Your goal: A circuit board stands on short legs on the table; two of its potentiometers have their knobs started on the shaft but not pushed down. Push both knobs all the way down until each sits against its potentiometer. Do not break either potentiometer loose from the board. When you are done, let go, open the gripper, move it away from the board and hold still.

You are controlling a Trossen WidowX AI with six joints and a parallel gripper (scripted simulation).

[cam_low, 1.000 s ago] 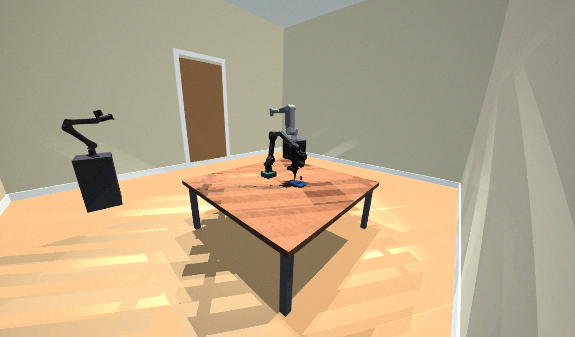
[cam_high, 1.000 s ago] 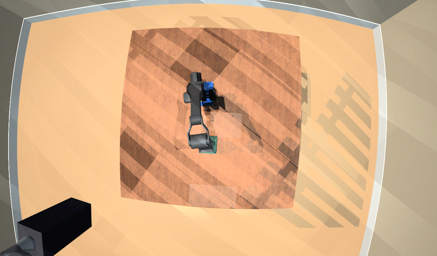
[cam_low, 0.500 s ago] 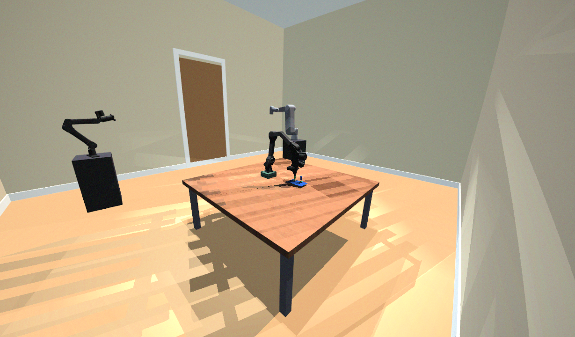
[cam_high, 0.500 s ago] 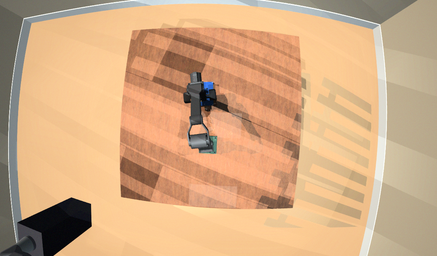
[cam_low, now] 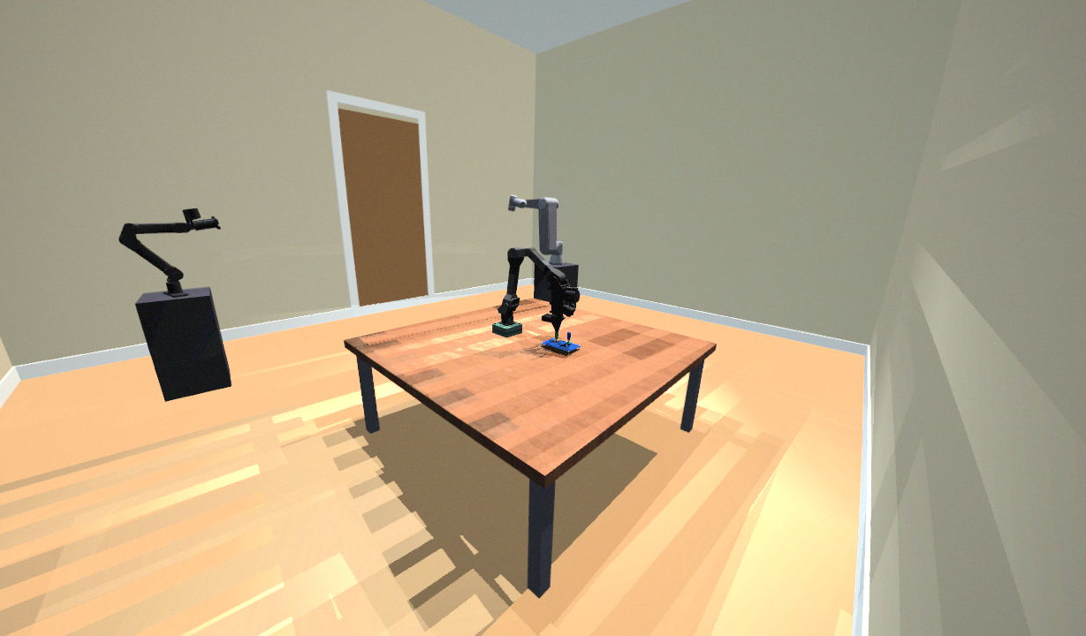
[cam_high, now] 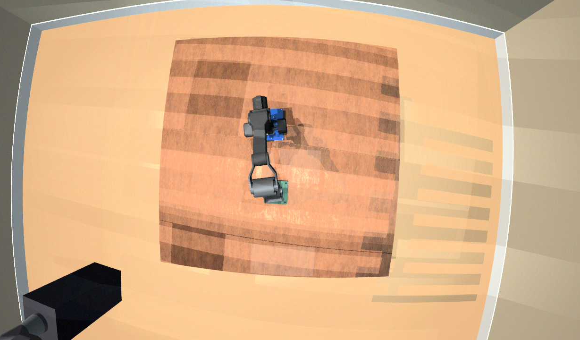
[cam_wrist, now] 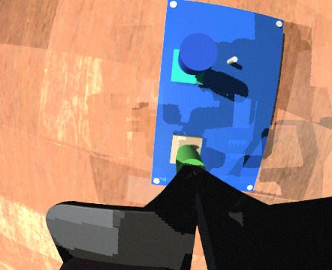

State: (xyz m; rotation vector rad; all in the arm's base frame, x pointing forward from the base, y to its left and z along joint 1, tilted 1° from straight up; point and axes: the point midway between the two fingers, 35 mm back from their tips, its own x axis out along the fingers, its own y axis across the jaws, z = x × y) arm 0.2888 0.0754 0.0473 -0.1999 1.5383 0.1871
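The green knob lies 2 cm below my gripper tip. From my gripper tip the other things lie so: blue knob (6 cm ahead, 2 cm to the left, 1 cm below).
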